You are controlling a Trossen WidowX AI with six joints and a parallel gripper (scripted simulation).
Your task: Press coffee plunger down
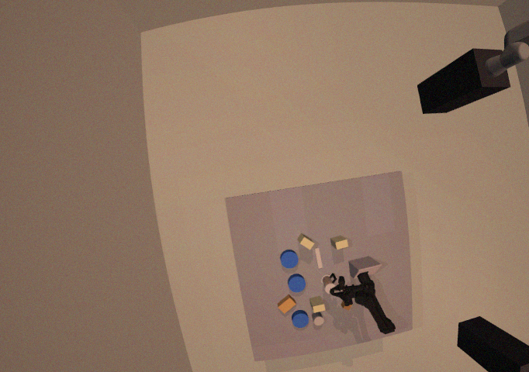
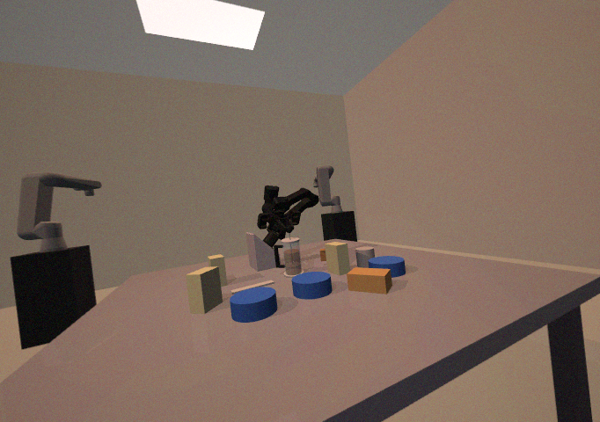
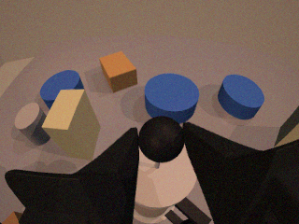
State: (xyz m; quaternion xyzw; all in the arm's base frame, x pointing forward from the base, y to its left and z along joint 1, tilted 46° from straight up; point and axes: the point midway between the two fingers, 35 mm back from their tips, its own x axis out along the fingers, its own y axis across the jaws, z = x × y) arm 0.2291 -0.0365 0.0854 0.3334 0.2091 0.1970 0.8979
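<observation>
Now: the coffee press 9 cm below my gripper tip, 3 cm behind it and 1 cm to the right of it. The rest, counted from my gripper tip: grey cylinder (28 cm to the left, 15 cm below, 7 cm ahead); then pale stick (18 cm below, 17 cm to the right, 2 cm ahead).
</observation>
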